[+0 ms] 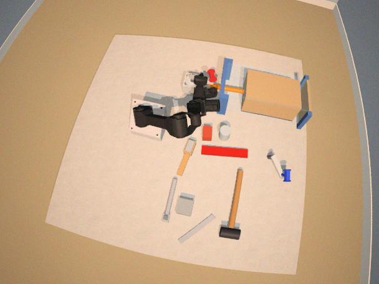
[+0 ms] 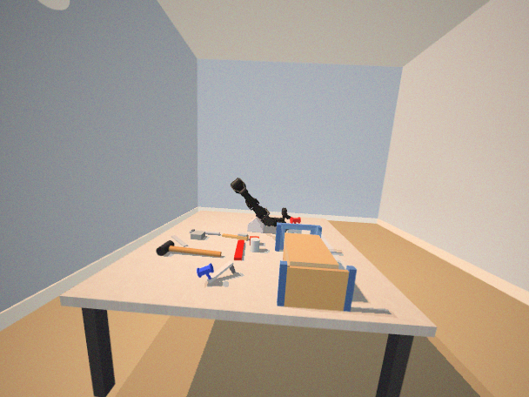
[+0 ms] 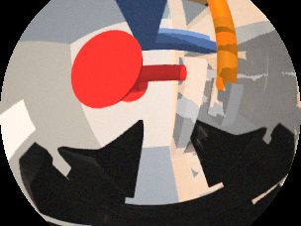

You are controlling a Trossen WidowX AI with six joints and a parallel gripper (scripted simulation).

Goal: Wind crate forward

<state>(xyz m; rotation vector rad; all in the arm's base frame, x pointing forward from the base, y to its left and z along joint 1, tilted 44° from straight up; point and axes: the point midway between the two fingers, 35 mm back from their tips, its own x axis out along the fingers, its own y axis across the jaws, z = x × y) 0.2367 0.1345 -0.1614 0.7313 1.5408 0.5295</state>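
Right now the red knob is 5 cm ahead of my gripper tip, 2 cm to the right of it and 2 cm above it. The rest, counted from my gripper tip: winch (10 cm below, 6 cm behind, 1 cm to the right); then blue frame (11 cm ahead, 3 cm below, 1 cm to the right); then red bar (35 cm to the right, 16 cm ahead, 13 cm below).
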